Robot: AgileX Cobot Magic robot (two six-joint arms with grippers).
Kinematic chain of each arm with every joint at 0, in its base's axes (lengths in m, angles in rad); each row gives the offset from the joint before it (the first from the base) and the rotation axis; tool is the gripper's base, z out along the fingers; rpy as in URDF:
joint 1: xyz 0 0 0.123 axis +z
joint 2: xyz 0 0 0 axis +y
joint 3: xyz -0.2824 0 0.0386 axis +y
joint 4: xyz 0.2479 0 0.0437 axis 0.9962 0 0.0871
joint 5: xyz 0 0 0 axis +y
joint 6: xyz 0.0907 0 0.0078 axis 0.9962 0 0.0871
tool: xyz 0 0 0 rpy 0 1.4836 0
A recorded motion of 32 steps. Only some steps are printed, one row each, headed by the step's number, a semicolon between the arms.
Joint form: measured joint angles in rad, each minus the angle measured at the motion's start. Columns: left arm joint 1, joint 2, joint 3, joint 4, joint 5, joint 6; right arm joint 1, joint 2, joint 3, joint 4, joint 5, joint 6.
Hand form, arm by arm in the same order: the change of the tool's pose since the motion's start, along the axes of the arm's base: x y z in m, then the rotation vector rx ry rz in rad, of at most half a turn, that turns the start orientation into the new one. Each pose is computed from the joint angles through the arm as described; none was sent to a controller.
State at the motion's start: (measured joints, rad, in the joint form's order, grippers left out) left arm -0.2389 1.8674 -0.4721 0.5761 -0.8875 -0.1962; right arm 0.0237 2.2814 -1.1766 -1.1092 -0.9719 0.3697
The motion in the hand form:
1: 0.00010 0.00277 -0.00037 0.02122 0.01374 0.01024; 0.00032 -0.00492 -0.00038 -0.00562 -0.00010 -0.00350
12: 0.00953 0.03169 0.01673 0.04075 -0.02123 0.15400; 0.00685 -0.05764 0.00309 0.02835 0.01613 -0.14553
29: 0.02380 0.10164 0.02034 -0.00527 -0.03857 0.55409; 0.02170 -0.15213 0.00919 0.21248 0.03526 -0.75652
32: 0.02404 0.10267 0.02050 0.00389 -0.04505 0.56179; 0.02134 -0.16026 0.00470 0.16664 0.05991 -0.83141
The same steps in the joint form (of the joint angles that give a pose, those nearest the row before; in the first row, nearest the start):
1: 0.0061 -0.0078 0.0000 0.0000 0.0316 0.0010; -0.0126 0.0000 0.0000 -0.0107 0.0000 0.0000
12: 0.0971 -0.0847 0.0000 -0.0527 0.0918 0.0174; -0.1372 -0.0060 0.0000 0.0017 -0.0066 0.0356
29: 0.3007 -0.0847 0.0000 -0.2846 0.0726 0.0640; -0.2800 -0.0060 0.0000 0.5163 0.1009 -0.0042
32: 0.3007 -0.0847 0.0000 -0.3007 0.0719 0.0817; -0.2837 -0.0060 0.0000 0.5872 0.1698 -0.0596

